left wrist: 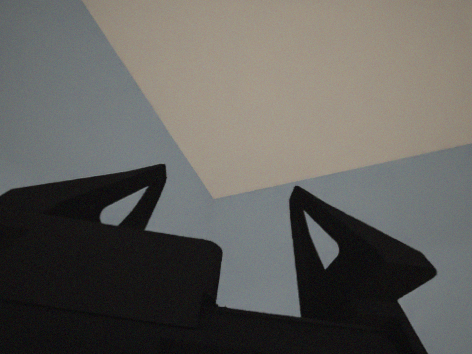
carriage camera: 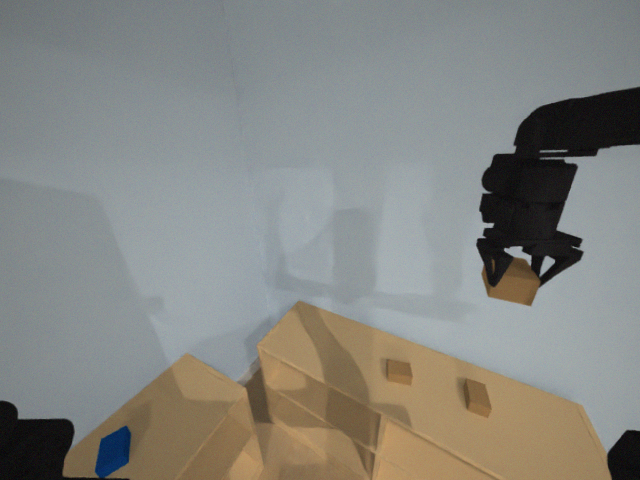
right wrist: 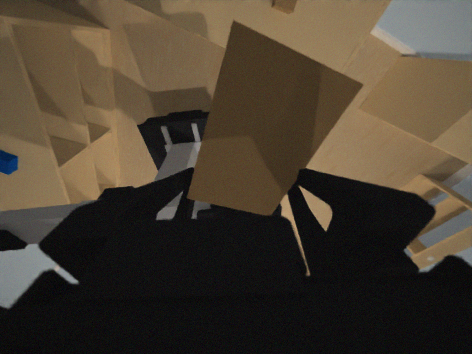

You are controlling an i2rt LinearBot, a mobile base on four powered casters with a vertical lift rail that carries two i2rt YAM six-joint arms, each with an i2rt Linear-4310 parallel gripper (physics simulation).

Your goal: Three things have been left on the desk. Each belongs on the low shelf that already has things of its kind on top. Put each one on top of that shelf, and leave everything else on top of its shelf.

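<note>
My right gripper is shut on a brown box, which it holds tilted in the air, higher than the shelf tops. Below it in the carriage view, a low wooden shelf carries two small brown blocks on its top. Another low shelf at the left carries a blue block; a blue block also shows at the left edge of the right wrist view. My left gripper is open and empty, pointing up at the wall and ceiling.
The two shelves stand near the room's corner, with a narrow gap between their near ends. Blue-grey walls rise behind them. In the right wrist view, wooden shelving also shows at the right edge. Arm shadows fall across the shelf tops and walls.
</note>
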